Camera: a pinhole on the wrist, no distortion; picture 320 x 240 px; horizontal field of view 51.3 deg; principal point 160.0 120.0 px. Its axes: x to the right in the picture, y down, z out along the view. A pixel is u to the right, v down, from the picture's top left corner.
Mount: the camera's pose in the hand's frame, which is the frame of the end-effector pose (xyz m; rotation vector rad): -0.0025 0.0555 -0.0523 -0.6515 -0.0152 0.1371
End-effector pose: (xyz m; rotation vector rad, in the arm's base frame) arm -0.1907 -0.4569 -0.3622 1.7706 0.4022 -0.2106
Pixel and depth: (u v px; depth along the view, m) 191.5 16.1 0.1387
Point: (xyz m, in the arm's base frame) -0.1368 -0.5576 -0.2881
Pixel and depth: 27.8 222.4 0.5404
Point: -0.2324 -0.8663 0.1023
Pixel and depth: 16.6 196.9 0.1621
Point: -0.1997 -0.5581 -0.1883
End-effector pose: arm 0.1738 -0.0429 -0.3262 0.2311 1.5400 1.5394
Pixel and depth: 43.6 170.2 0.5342
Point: 0.3395 0.1128 0.2049
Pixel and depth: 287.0 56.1 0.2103
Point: 0.1557 0.1331 -0.1906
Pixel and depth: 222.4 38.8 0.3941
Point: 0.2554 0.2648 -0.0925
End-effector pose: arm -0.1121 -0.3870 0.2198 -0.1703 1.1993 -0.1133
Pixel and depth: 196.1 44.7 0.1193
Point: -0.0553 -0.2780 0.2136
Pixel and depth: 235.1 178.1 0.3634
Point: 0.0879 -0.0527 0.1788
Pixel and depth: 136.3 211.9 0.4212
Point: 0.0604 0.0304 0.2836
